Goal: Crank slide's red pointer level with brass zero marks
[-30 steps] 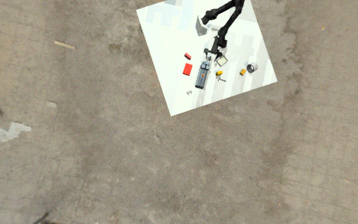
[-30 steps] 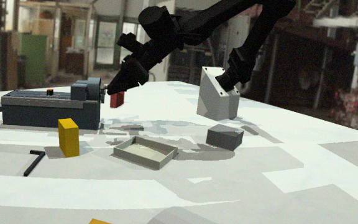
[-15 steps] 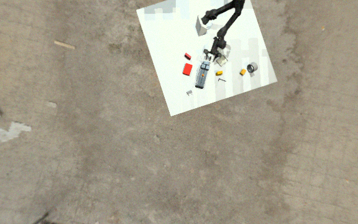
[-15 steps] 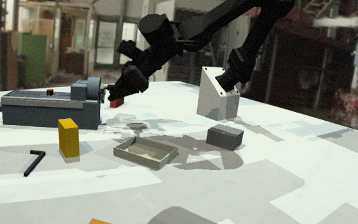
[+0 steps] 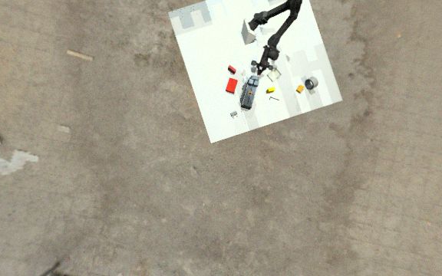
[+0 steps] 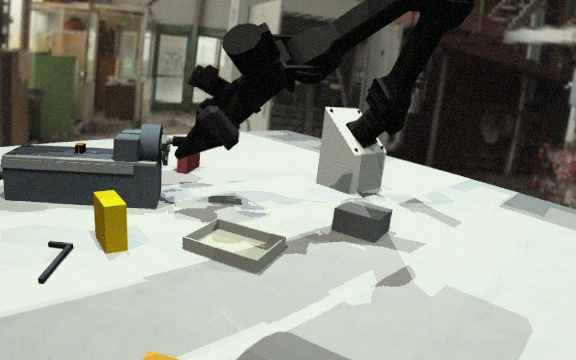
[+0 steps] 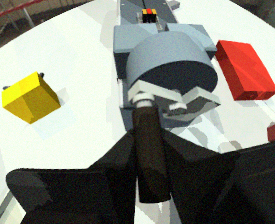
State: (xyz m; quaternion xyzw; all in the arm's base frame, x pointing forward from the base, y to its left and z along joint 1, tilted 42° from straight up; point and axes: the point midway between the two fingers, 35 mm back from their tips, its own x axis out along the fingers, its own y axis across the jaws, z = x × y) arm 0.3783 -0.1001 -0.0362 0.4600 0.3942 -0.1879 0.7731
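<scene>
Right now my gripper tip is 10 mm past the dark crank handle, 10 mm to the right of it and 20 mm below it. From my gripper tip the other things lie so: red pointer (110 mm ahead, 130 mm to the right); shallow grey tray (40 mm ahead, 170 mm to the left, 80 mm below); yellow block (160 mm ahead, 60 mm to the left, 50 mm below).
</scene>
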